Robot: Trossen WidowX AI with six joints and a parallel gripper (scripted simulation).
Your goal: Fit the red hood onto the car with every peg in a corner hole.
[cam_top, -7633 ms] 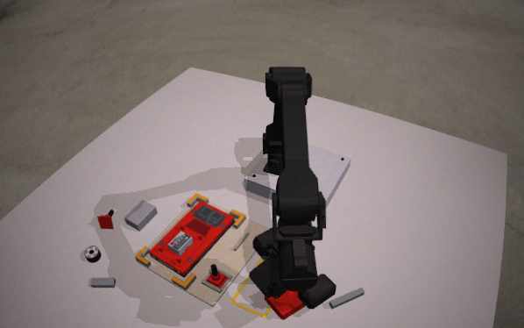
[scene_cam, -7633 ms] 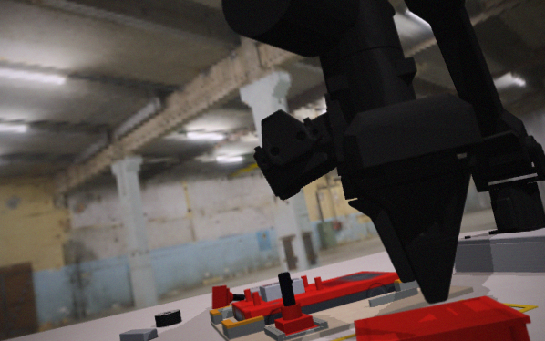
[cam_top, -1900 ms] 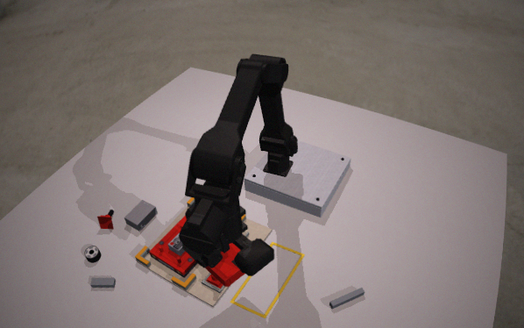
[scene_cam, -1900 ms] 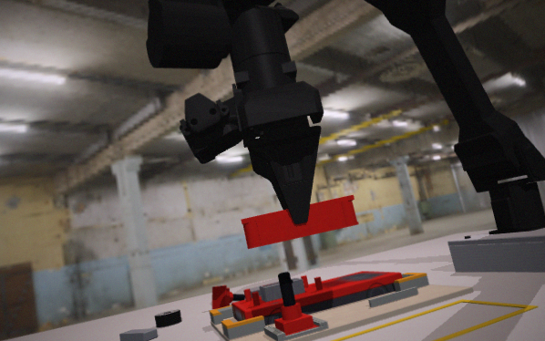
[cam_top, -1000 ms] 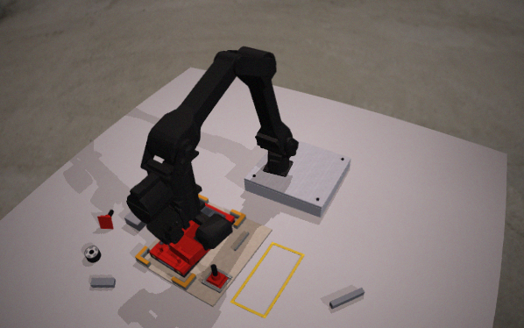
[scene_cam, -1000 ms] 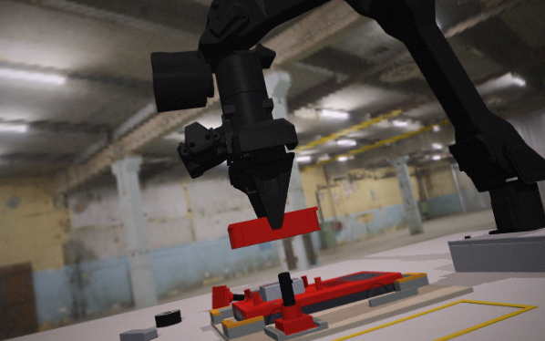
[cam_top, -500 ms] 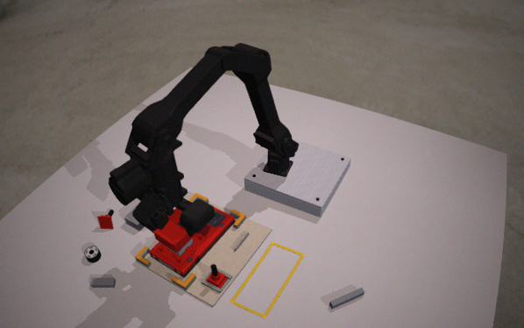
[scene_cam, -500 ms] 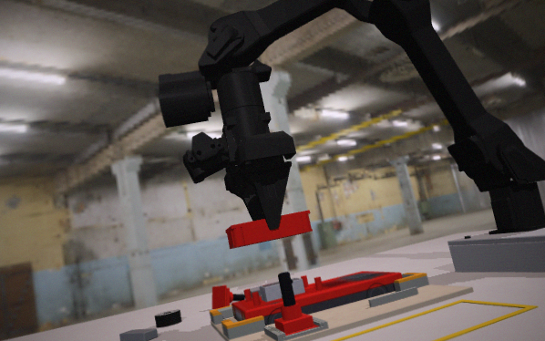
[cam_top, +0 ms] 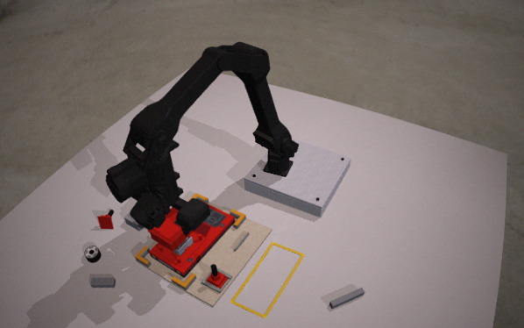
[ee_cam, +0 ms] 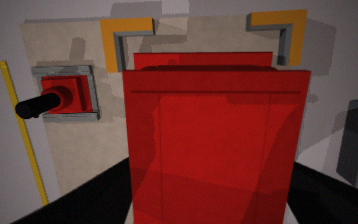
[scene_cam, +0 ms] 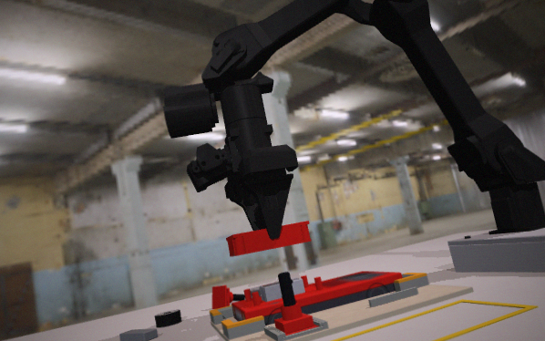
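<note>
My gripper tip is now 10 mm past the grey engine block and 70 mm above it. Round my gripper tip: black wheel 100 mm ahead, 210 mm to the right, 90 mm below; red hood right at my gripper tip.
</note>
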